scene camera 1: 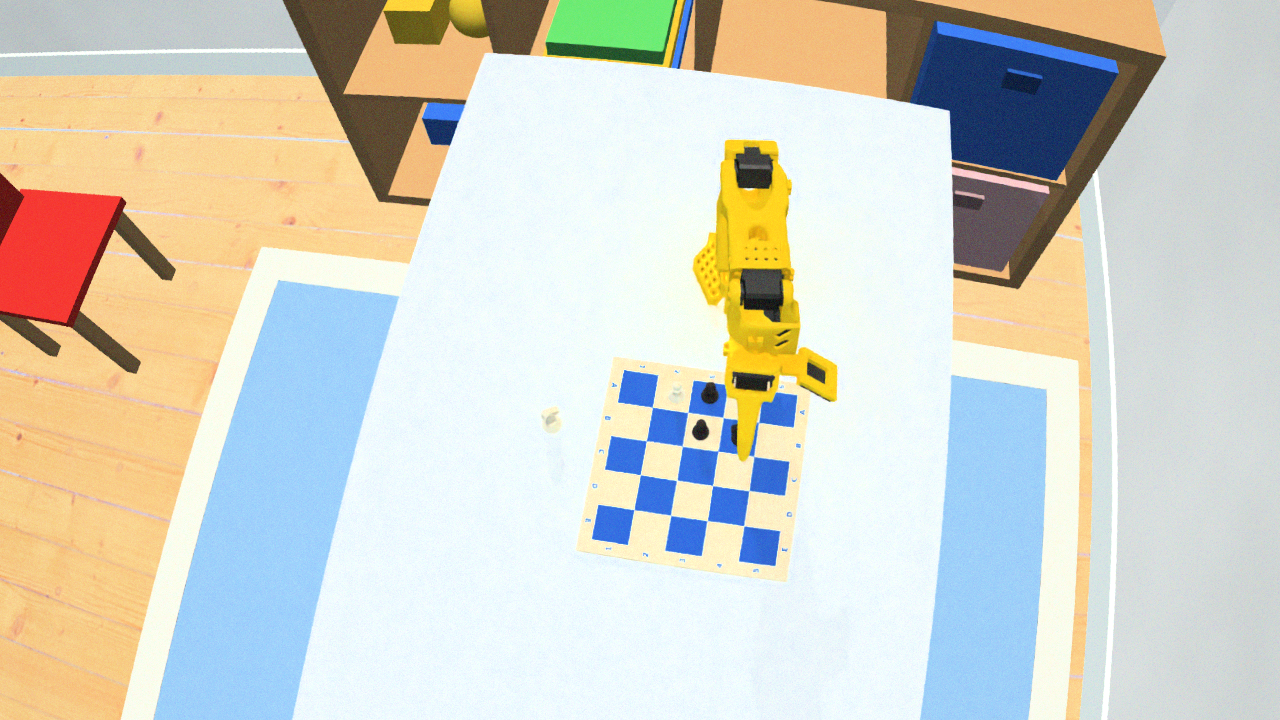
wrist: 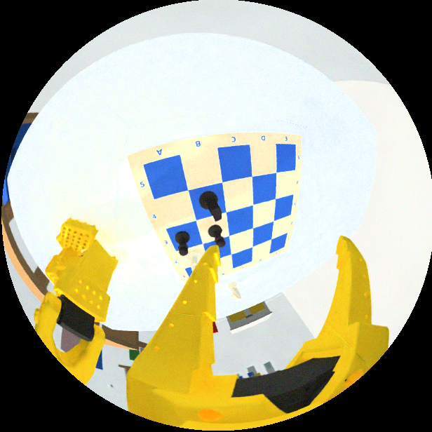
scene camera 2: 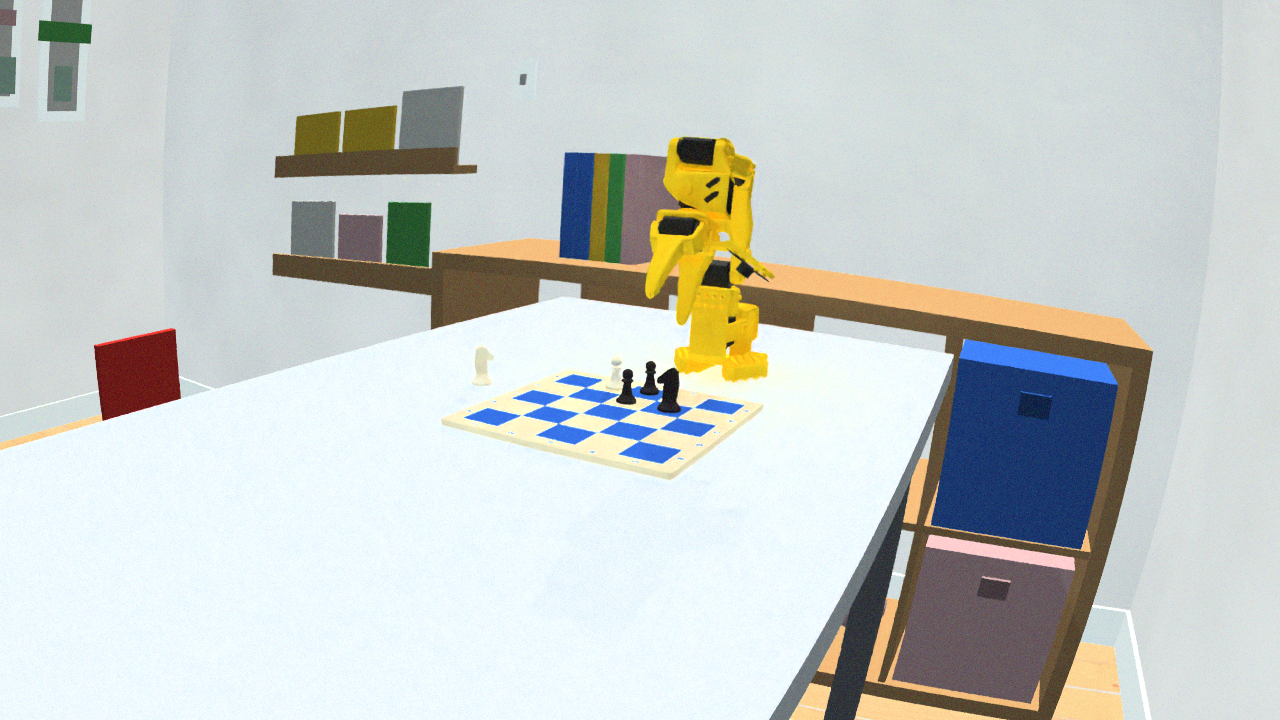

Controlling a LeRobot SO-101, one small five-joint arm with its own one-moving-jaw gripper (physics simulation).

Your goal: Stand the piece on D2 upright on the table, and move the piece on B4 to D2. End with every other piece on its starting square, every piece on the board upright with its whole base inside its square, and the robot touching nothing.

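Places are measured from the arm's base along level axes (x right, y ahead, z up), in metres.
Pixels of known places: end effector, tool point: (scene camera 1: pixel 749 399) (scene camera 2: pixel 680 319); arm's base, origin of the base link: (scene camera 2: pixel 714 373).
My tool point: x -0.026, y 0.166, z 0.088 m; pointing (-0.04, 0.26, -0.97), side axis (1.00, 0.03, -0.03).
Observation:
For each thing: its top centre in the pictures, then the offset to it from my tool point. "pt": a spot on its surface instead.
- white knight, middle of its top: (scene camera 2: pixel 482 345) (scene camera 1: pixel 547 411) dx +0.202, dy +0.026, dz -0.048 m
- board, middle of its top: (scene camera 2: pixel 610 412) (scene camera 1: pixel 697 466) dx +0.041, dy +0.050, dz -0.082 m
- Square D2, surface spot: (scene camera 2: pixel 548 414) (scene camera 1: pixel 653 496) pt dx +0.081, dy +0.090, dz -0.082 m
- black knight, middle of its top: (scene camera 2: pixel 670 367) (scene camera 1: pixel 742 425) dx +0.002, dy +0.012, dz -0.042 m
- white pawn, middle of its top: (scene camera 2: pixel 616 356) (scene camera 1: pixel 676 384) dx +0.075, dy -0.025, dz -0.050 m
A white knight (scene camera 1: pixel 551 419) (scene camera 2: pixel 483 367) (wrist: pixel 234 290) stands upright on the table, off the board (scene camera 1: pixel 626 551) (scene camera 2: pixel 501 431) beyond its column 1 side. Square D2 (scene camera 1: pixel 656 494) (scene camera 2: pixel 548 414) (wrist: pixel 263 233) is bare blue. A black knight (scene camera 1: pixel 735 436) (scene camera 2: pixel 669 391) (wrist: pixel 209 201) stands upright on B4, partly hidden by a jaw in scene camera 1. My gripper (scene camera 1: pixel 743 452) (scene camera 2: pixel 668 308) (wrist: pixel 278 244) is open and empty, high above the board, touching no piece.
A black pawn (scene camera 1: pixel 700 429) (scene camera 2: pixel 627 386) (wrist: pixel 215 231) stands on B3, another black pawn (scene camera 1: pixel 709 392) (scene camera 2: pixel 650 377) (wrist: pixel 182 239) on A3, and a white pawn (scene camera 1: pixel 676 392) (scene camera 2: pixel 615 372) (wrist: pixel 195 257) on A2. A shelf unit stands behind the arm.

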